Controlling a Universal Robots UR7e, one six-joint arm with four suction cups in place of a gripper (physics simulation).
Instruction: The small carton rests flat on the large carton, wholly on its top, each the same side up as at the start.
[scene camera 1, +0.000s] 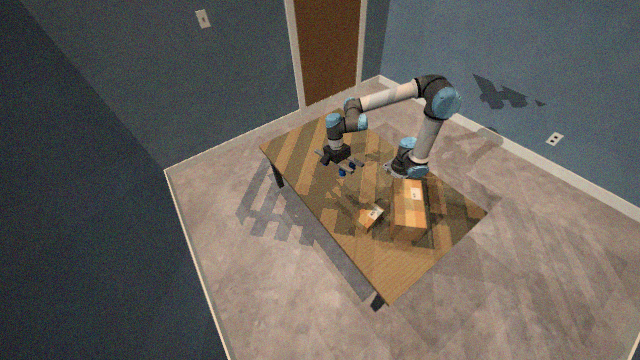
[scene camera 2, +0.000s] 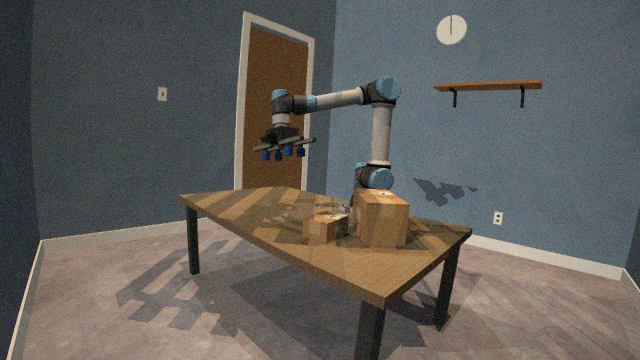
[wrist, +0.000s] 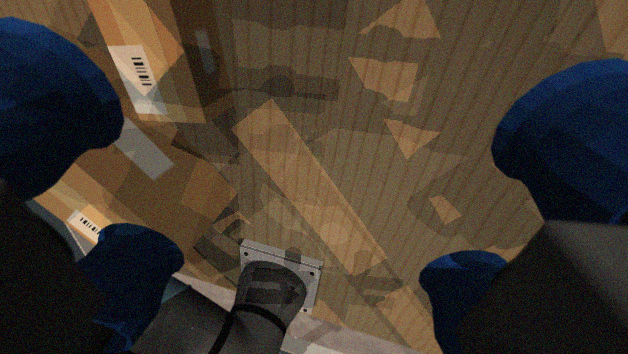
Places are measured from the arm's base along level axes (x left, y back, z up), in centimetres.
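Where they show: hand, tool point: (scene camera 2: 283, 158) (wrist: 303, 205); arm's base, link origin: (scene camera 1: 402, 166) (wrist: 274, 283).
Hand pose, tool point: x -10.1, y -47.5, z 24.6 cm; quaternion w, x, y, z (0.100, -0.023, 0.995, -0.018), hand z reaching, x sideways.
Things, the pixels of their top centre, and the offset from my tool point. Level surfaces: height alone.
- small carton, top centre: (wrist: 148, 57) (scene camera 2: 326, 216) (scene camera 1: 368, 213) dx +24.1, dy +1.8, dz -19.7 cm
- large carton, top centre: (wrist: 71, 198) (scene camera 2: 378, 195) (scene camera 1: 408, 200) dx +34.7, dy +19.9, dz -11.8 cm
- wooden table, surface height: dz -27.0 cm
The small carton (scene camera 1: 366, 220) (scene camera 2: 320, 230) (wrist: 167, 85) stands flat on the table, its white barcode label facing up. The large carton (scene camera 1: 409, 212) (scene camera 2: 382, 225) (wrist: 205, 187) stands upright beside it, nearer the arm's base, with a labelled top and nothing resting on it; a gap separates the cartons. My gripper (scene camera 1: 338, 167) (scene camera 2: 283, 153) (wrist: 300, 175), with four blue suction cups facing down, hangs high above the far part of the table, to the left of both cartons in the scene views. It is open and carries nothing. Dark cups hide part of the large carton in the wrist view.
The wooden table (scene camera 1: 390, 272) (scene camera 2: 350, 265) carries both cartons and the arm's base (scene camera 1: 407, 167) (wrist: 280, 277), which stands close behind the large carton. A wall shelf (scene camera 2: 487, 86) and a clock (scene camera 2: 451, 30) are on the blue wall. Striped shadows cross the table.
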